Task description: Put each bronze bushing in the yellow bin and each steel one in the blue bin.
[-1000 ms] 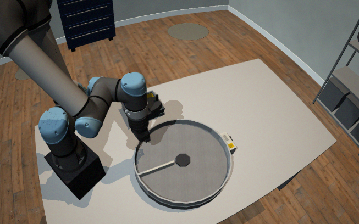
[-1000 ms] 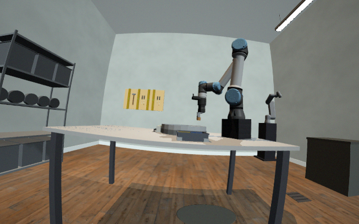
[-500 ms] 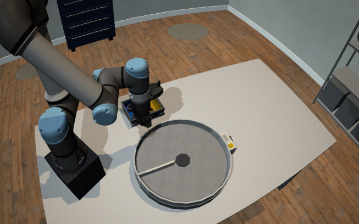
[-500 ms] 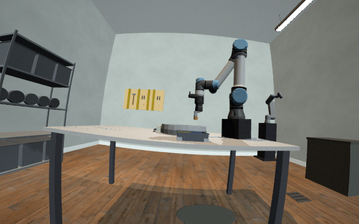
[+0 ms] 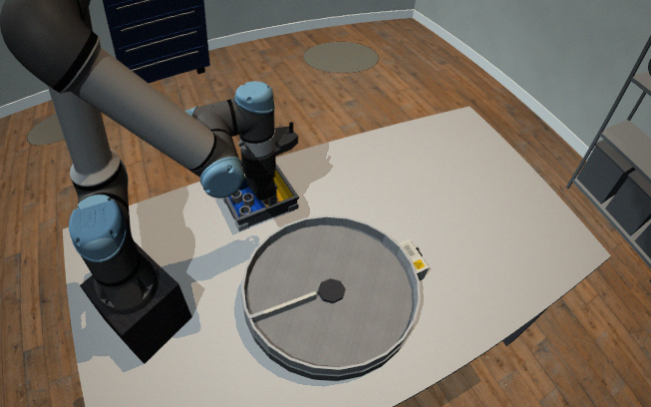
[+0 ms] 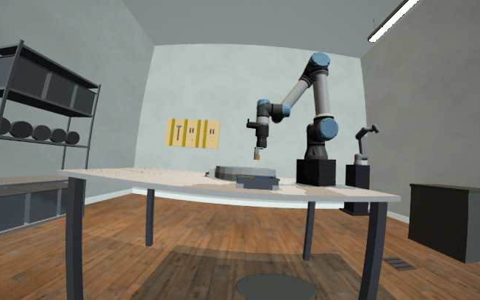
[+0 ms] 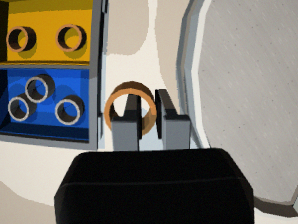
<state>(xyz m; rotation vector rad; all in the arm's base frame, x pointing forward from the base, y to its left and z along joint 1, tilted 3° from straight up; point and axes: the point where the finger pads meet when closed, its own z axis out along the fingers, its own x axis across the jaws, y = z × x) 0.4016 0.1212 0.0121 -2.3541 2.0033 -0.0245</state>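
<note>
My gripper is now 130 mm to the right of the bin and 130 mm above it. The rest, counted from my hand: round grey turntable 250 mm to the right, 100 mm below, 50 mm ahead.
</note>
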